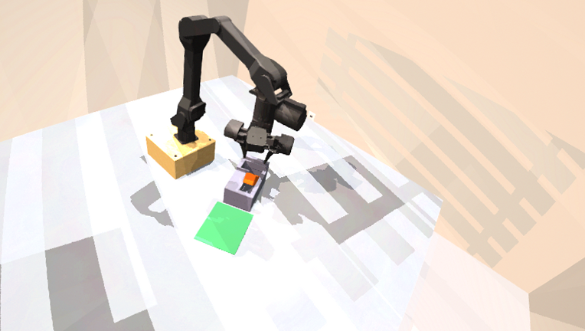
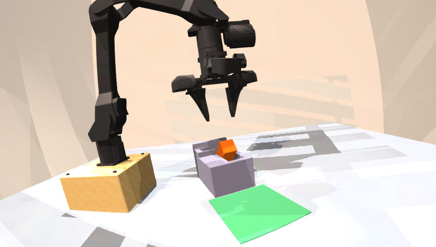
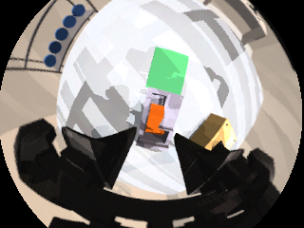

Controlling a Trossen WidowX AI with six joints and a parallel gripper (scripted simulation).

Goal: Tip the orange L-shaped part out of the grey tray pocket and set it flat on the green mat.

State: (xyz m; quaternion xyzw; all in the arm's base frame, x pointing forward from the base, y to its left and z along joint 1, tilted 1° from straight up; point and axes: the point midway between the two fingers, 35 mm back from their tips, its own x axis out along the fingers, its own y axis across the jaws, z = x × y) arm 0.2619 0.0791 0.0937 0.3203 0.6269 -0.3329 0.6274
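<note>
Right now the orange L-shaped part is 30 mm behind my gripper tip, 20 mm to the left of it and 100 mm below it. The rest, counted from my gripper tip: green mat 60 mm ahead, 140 mm to the right, 160 mm below.
</note>
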